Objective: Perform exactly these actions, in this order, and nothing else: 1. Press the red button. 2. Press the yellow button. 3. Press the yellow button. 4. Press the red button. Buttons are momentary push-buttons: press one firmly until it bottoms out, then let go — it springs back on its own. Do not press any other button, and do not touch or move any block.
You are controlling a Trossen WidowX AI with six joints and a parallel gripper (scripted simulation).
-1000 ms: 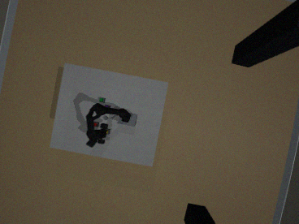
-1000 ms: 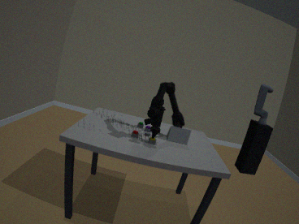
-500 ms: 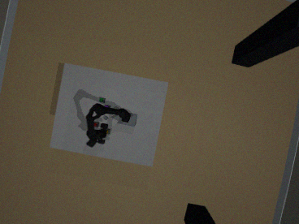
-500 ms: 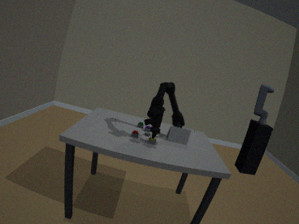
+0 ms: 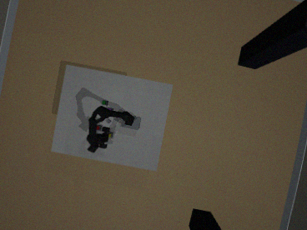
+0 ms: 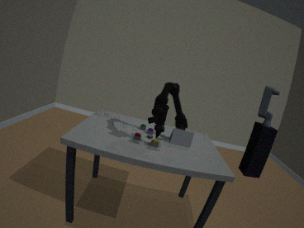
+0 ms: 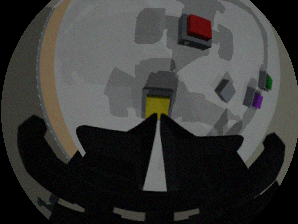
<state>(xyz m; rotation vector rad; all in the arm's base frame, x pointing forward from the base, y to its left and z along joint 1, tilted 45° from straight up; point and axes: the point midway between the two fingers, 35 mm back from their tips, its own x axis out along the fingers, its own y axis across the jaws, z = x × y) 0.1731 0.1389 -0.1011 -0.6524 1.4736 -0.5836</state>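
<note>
Now: gripper tip 30 mm above the yellow button. The rest, counted from my gripper tip: red button (130 mm ahead, 40 mm to the right, 30 mm below); then green button (300 mm to the right, 120 mm ahead, 30 mm below).
</note>
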